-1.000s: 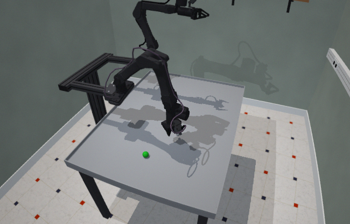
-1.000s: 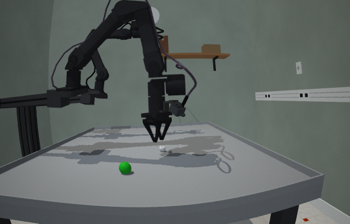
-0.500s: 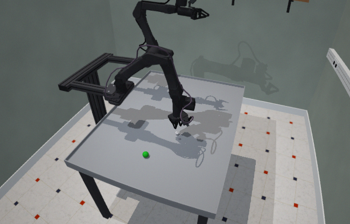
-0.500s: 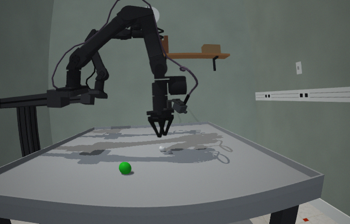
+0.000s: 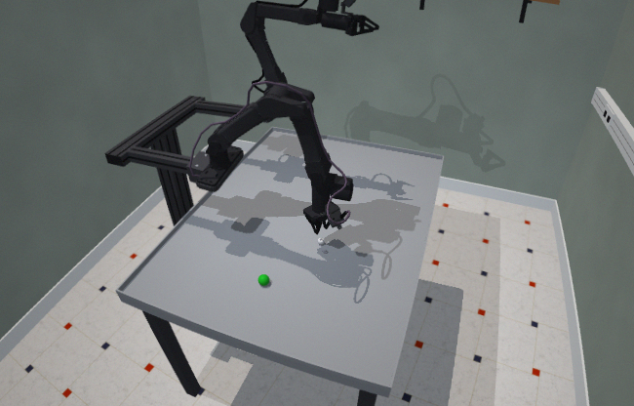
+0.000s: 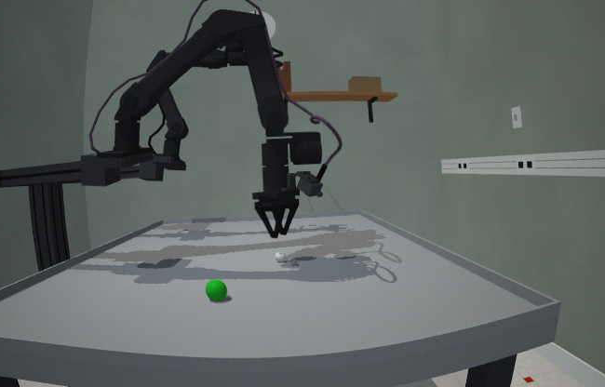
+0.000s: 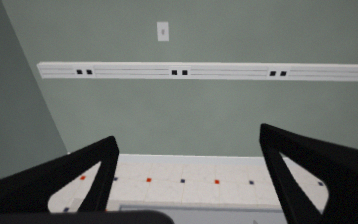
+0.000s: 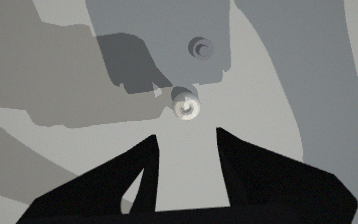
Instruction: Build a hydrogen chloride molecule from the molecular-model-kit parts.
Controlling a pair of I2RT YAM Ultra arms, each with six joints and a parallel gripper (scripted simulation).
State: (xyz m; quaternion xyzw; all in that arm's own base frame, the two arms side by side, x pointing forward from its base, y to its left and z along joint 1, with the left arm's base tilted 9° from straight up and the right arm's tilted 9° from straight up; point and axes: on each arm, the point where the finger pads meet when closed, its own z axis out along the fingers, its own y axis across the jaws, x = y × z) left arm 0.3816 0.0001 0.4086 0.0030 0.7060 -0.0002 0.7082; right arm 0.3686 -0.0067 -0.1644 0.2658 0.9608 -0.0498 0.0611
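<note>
Right now the white ball is 60 mm below my right hand. Round my right hand: green ball (120 mm behind, 230 mm to the right, 50 mm below); then grey peg (30 mm ahead, 40 mm to the right, 60 mm below).
</note>
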